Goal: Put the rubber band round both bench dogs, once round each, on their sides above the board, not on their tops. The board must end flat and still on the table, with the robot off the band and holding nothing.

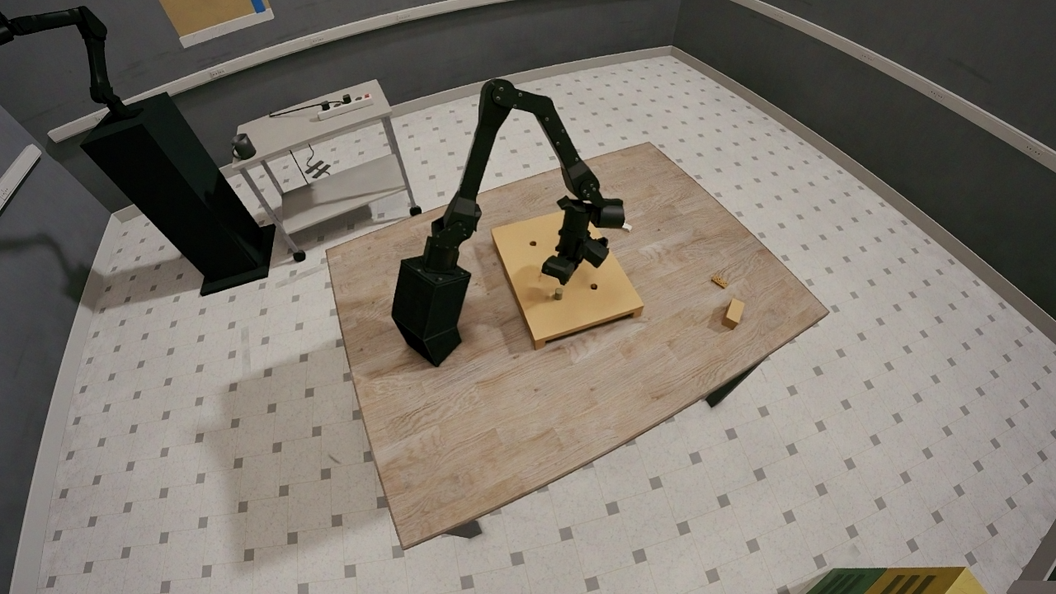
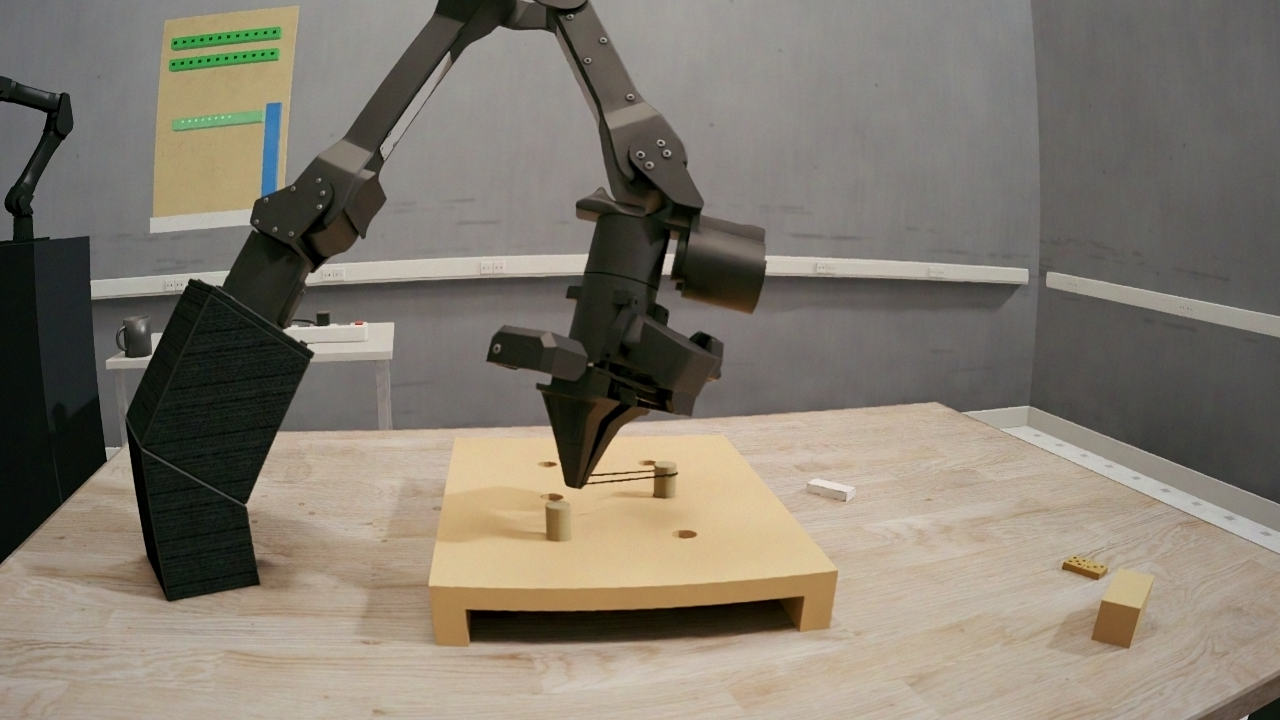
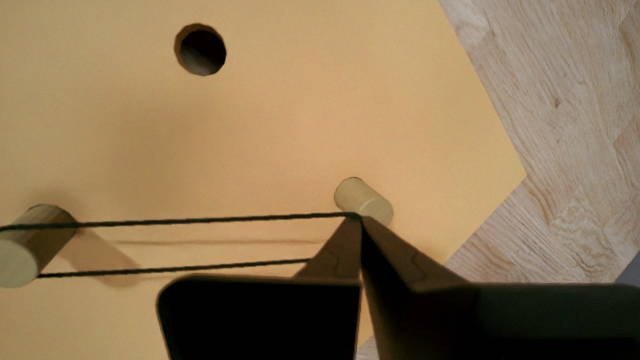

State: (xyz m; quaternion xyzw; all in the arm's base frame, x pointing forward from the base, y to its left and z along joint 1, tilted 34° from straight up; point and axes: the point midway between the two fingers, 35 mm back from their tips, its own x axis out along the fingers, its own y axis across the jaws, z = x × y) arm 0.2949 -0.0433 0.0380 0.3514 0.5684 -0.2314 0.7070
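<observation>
The tan board lies 9 cm below my hand, 8 cm to the left of it and 2 cm ahead of it. Also, from my hand: wooden block 41 cm ahead, 19 cm to the right, 10 cm below; white block 27 cm ahead, 20 cm to the left, 12 cm below; domino 44 cm ahead, 12 cm below, 8 cm to the right.
</observation>
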